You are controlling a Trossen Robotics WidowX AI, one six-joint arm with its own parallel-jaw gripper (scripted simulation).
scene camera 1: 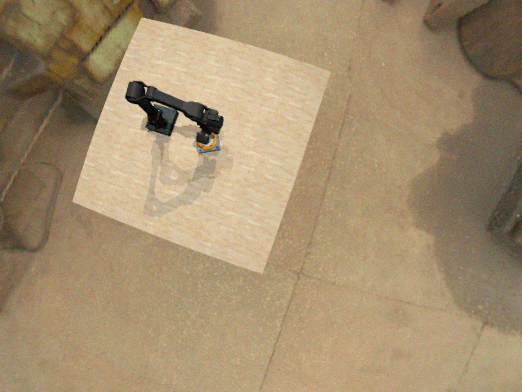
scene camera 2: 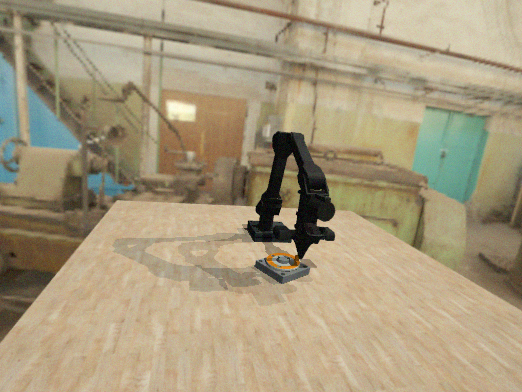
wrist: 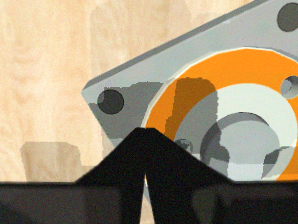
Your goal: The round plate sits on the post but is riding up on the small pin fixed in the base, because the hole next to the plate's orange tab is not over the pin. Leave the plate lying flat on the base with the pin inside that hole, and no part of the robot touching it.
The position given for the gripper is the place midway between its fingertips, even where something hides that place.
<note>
In view: the gripper [scene camera 2: 300, 258], a round plate [wrist: 240, 79] and a base [wrist: 118, 98].
The gripper also shows in the wrist view [wrist: 144, 137].
</note>
